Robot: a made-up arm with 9 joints. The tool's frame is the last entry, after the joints. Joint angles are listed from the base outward. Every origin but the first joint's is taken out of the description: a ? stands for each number. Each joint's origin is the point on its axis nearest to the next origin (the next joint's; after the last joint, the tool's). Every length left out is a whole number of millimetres.
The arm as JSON. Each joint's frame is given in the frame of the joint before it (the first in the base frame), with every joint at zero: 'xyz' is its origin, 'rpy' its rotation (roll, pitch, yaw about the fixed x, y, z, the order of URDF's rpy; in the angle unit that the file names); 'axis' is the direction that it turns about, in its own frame. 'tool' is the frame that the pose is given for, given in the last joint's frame.
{
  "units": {
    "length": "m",
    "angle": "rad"
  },
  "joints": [
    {
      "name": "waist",
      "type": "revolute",
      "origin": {
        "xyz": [
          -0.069,
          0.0,
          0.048
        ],
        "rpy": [
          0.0,
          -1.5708,
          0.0
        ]
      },
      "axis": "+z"
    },
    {
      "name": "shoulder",
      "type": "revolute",
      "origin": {
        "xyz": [
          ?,
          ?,
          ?
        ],
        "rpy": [
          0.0,
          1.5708,
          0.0
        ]
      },
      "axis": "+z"
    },
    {
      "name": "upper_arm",
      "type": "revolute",
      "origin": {
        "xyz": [
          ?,
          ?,
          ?
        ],
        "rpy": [
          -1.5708,
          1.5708,
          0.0
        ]
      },
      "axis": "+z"
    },
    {
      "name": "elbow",
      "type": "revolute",
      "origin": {
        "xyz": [
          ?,
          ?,
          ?
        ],
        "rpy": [
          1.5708,
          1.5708,
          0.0
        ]
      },
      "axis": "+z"
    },
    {
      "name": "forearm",
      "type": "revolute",
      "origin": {
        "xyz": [
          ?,
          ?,
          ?
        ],
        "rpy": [
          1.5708,
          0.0,
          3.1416
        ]
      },
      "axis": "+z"
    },
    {
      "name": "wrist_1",
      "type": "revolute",
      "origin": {
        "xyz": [
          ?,
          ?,
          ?
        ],
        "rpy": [
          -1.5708,
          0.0,
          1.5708
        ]
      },
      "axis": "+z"
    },
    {
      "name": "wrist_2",
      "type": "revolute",
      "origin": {
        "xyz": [
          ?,
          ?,
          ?
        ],
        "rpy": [
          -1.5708,
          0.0,
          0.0
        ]
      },
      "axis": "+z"
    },
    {
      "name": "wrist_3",
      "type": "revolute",
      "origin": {
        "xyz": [
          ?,
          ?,
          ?
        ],
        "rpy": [
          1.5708,
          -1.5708,
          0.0
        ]
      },
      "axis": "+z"
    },
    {
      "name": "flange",
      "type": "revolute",
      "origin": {
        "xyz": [
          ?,
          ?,
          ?
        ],
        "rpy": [
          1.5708,
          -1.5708,
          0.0
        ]
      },
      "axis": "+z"
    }
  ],
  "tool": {
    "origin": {
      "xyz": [
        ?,
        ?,
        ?
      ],
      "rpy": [
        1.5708,
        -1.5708,
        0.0
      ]
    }
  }
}
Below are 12 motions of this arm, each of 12 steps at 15 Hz.
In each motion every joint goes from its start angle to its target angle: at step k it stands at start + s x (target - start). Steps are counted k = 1, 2, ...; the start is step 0. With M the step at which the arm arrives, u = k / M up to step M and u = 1 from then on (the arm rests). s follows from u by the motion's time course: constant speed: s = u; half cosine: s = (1 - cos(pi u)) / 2; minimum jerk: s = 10 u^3 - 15 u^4 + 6 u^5.
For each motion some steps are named. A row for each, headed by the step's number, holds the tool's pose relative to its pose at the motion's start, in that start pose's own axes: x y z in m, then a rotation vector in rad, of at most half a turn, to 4 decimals.
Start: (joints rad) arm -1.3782 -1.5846 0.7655 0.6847 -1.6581 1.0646 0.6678 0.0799 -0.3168
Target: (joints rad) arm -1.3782 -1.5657 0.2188 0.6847 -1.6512 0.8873 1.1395 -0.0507 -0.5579
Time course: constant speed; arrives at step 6
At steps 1, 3, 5, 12:
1: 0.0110 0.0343 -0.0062 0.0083 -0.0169 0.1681
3: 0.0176 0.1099 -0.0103 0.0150 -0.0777 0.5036
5: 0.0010 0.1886 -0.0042 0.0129 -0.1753 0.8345
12: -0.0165 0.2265 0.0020 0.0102 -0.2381 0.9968

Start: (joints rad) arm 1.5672 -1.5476 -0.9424 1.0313 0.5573 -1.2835 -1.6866 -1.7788 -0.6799
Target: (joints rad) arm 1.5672 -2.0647 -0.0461 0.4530 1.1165 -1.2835 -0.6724 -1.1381 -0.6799
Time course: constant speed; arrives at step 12
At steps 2, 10, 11, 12:
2: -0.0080 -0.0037 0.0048 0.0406 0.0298 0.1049
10: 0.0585 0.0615 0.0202 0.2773 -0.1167 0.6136
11: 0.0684 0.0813 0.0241 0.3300 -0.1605 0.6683
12: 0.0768 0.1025 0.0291 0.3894 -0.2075 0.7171

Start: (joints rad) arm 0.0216 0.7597 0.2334 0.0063 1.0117 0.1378 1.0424 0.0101 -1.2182
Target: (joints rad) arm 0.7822 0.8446 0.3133 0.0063 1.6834 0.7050 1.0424 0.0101 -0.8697
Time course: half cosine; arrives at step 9
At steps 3, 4, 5, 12:
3: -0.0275 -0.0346 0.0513 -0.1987 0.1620 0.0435
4: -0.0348 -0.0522 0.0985 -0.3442 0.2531 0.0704
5: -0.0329 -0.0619 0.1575 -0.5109 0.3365 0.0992
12: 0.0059 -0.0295 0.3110 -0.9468 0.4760 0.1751

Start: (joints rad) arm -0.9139 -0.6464 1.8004 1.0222 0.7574 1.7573 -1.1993 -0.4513 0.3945
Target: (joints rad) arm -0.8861 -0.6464 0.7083 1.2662 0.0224 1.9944 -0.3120 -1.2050 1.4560
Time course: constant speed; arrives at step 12
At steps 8, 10, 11, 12:
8: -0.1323 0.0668 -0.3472 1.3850 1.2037 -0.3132
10: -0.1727 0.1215 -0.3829 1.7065 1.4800 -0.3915
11: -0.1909 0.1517 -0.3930 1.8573 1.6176 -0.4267
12: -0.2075 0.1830 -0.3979 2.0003 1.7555 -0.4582

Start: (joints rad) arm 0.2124 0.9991 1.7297 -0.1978 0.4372 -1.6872 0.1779 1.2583 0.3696
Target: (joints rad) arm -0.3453 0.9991 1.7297 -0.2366 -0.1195 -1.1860 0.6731 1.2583 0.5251
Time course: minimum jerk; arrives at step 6
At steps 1, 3, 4, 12:
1: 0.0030 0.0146 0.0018 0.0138 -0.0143 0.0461
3: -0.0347 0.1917 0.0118 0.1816 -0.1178 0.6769
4: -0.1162 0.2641 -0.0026 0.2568 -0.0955 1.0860
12: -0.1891 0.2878 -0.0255 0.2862 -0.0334 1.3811

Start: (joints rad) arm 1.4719 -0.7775 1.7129 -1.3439 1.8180 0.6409 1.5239 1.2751 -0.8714
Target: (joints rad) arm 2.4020 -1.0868 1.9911 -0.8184 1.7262 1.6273 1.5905 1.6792 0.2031
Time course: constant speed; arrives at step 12
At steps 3, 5, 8, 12:
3: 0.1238 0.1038 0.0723 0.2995 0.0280 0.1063
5: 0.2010 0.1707 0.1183 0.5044 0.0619 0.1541
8: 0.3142 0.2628 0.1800 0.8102 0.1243 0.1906
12: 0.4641 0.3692 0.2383 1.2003 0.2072 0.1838

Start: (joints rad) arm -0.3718 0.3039 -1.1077 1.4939 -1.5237 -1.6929 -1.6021 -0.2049 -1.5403
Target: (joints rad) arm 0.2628 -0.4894 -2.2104 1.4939 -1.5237 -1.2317 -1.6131 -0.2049 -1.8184
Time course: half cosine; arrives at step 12
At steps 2, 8, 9, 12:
2: -0.0102 -0.0056 0.0139 -0.0507 0.0054 -0.0648
8: -0.1142 -0.0447 0.2024 -0.5623 -0.2771 -0.8252
9: -0.1313 -0.0464 0.2374 -0.6313 -0.3728 -0.9452
12: -0.1578 -0.0457 0.2896 -0.7222 -0.5307 -1.1119

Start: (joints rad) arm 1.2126 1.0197 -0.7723 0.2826 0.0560 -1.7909 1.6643 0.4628 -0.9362
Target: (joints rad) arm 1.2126 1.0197 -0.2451 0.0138 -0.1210 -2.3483 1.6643 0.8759 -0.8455
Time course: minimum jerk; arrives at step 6
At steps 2, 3, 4, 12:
2: -0.0474 -0.0082 -0.0546 0.1822 0.0590 -0.1878
3: -0.1282 0.0006 -0.1324 0.4178 0.1551 -0.4612
4: -0.2248 0.0392 -0.2046 0.6306 0.2733 -0.7472
12: -0.3016 0.0881 -0.2468 0.7671 0.3760 -0.9594

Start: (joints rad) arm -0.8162 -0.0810 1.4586 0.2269 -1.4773 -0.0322 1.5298 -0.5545 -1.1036
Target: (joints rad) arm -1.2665 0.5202 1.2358 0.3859 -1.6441 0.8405 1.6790 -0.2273 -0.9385
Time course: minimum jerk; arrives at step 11
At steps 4, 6, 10, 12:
4: 0.0748 -0.0137 0.1267 -0.1829 -0.1540 -0.0009
6: 0.1396 0.0072 0.3320 -0.4128 -0.4104 -0.0139
10: 0.1310 0.1024 0.6157 -0.6749 -0.8098 -0.0508
12: 0.1299 0.1045 0.6201 -0.6788 -0.8168 -0.0516

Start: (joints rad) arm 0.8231 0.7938 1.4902 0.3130 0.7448 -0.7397 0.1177 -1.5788 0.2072
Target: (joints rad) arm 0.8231 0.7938 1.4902 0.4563 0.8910 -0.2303 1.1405 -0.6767 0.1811
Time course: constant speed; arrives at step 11
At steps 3, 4, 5, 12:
3: 0.0134 0.0262 0.1186 -0.2695 -0.3479 0.1203
4: 0.0077 0.0440 0.1536 -0.3571 -0.4622 0.1660
5: -0.0027 0.0653 0.1845 -0.4439 -0.5748 0.2142
12: -0.1292 0.2226 0.2506 -0.9653 -1.1834 0.5503

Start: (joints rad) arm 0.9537 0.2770 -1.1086 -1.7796 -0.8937 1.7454 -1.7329 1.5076 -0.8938
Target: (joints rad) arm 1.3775 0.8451 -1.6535 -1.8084 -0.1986 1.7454 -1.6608 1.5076 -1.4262
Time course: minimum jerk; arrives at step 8
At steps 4, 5, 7, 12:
4: -0.1756 -0.1517 0.0230 -0.0903 0.0472 -0.6399
5: -0.2934 -0.1965 0.0495 -0.1917 0.1283 -0.9094
7: -0.4399 -0.2227 0.1080 -0.3513 0.2511 -1.1932
12: -0.4489 -0.2234 0.1128 -0.3626 0.2594 -1.2096

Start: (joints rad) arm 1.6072 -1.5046 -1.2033 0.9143 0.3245 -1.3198 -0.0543 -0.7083 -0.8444
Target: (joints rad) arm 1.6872 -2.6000 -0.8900 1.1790 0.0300 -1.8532 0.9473 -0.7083 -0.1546
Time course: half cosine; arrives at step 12
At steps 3, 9, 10, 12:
3: -0.0144 -0.0125 0.0060 0.0697 -0.0140 0.0387
9: -0.1356 -0.0028 0.0666 0.4669 -0.2056 0.2905
10: -0.1565 0.0025 0.0779 0.5076 -0.2401 0.3231
12: -0.1754 0.0075 0.0879 0.5398 -0.2707 0.3511

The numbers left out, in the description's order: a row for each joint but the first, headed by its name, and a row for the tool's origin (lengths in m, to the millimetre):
shoulder: 0.328 0.023 0.0
upper_arm: 0.098 0.182 0.0
elbow: 0.076 0.122 0.0
forearm: -0.031 0.113 0.0
wrist_1: -0.071 0.086 0.0
wrist_2: -0.051 0.108 0.0
wrist_3: -0.07 -0.205 0.0
flange: 0.117 -0.325 0.0
tool: -0.105 0.18 0.0

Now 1 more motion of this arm.
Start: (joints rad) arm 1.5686 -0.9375 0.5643 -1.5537 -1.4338 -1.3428 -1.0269 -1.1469 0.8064
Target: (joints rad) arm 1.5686 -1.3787 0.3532 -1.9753 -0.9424 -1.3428 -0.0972 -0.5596 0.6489
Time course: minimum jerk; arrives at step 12
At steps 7, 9, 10, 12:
7: 0.0502 0.0846 -0.0696 -0.5536 0.4765 0.3486
9: 0.0473 0.1082 -0.1087 -0.6543 0.6866 0.5291
10: 0.0443 0.1139 -0.1191 -0.6700 0.7467 0.5813
12: 0.0424 0.1167 -0.1242 -0.6759 0.7782 0.6086

